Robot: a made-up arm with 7 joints. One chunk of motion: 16 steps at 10 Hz.
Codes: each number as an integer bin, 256 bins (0 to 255) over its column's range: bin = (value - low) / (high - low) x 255, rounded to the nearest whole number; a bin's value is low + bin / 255 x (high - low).
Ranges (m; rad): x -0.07..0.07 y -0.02..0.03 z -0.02..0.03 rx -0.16..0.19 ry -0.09..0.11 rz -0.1..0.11
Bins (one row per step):
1: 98 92 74 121 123 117
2: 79 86 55 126 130 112
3: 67 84 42 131 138 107
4: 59 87 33 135 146 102
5: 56 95 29 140 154 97
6: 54 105 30 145 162 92
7: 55 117 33 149 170 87
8: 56 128 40 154 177 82
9: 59 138 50 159 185 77
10: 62 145 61 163 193 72
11: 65 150 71 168 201 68
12: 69 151 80 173 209 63
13: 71 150 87 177 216 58
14: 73 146 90 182 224 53
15: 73 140 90 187 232 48
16: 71 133 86 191 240 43
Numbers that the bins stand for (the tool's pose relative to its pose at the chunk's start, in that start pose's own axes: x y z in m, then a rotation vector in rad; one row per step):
1: -0.0162 -0.0020 -0.0055 0.0061 0.0065 -0.0036
2: -0.0266 -0.0031 -0.0092 0.0129 0.0120 -0.0078
3: -0.0332 -0.0035 -0.0118 0.0198 0.0182 -0.0119
4: -0.0376 -0.0029 -0.0135 0.0253 0.0245 -0.0160
5: -0.0393 -0.0014 -0.0143 0.0322 0.0308 -0.0201
6: -0.0404 0.0006 -0.0141 0.0390 0.0371 -0.0242
7: -0.0398 0.0029 -0.0135 0.0445 0.0433 -0.0284
8: -0.0393 0.0051 -0.0122 0.0514 0.0488 -0.0325
9: -0.0376 0.0071 -0.0102 0.0582 0.0551 -0.0366
10: -0.0360 0.0084 -0.0080 0.0637 0.0614 -0.0407
11: -0.0343 0.0094 -0.0061 0.0706 0.0676 -0.0440
12: -0.0321 0.0096 -0.0043 0.0775 0.0739 -0.0481
13: -0.0310 0.0094 -0.0029 0.0829 0.0794 -0.0522
14: -0.0299 0.0086 -0.0024 0.0898 0.0857 -0.0564
15: -0.0299 0.0075 -0.0024 0.0967 0.0920 -0.0605
16: -0.0310 0.0061 -0.0031 0.1022 0.0982 -0.0646

